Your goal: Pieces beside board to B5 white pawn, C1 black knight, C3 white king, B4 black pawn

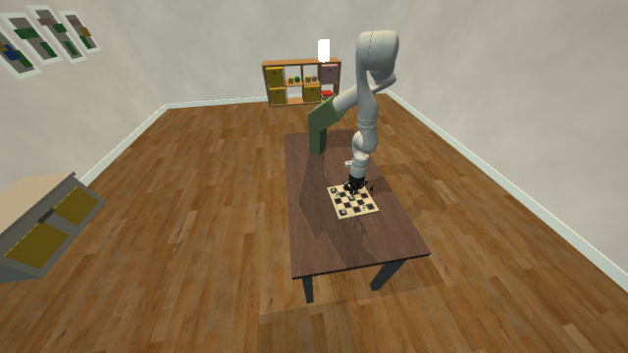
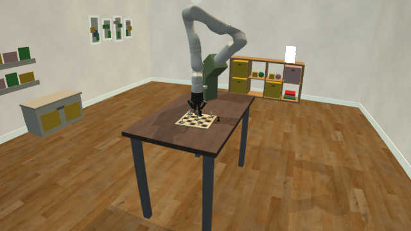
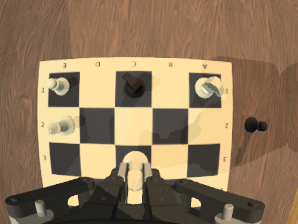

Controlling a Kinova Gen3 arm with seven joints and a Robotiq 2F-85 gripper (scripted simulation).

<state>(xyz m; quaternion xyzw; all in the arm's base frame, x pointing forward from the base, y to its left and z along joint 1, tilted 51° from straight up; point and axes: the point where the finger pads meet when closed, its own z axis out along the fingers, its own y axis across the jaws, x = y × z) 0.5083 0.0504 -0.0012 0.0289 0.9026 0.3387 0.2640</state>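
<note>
The white king is 2 cm below my hand. From my hand the other things lie so: black pawn 6 cm behind, 13 cm to the left, 5 cm below; then black knight 8 cm behind, 2 cm to the right, 4 cm below; then chessboard 6 cm below.
</note>
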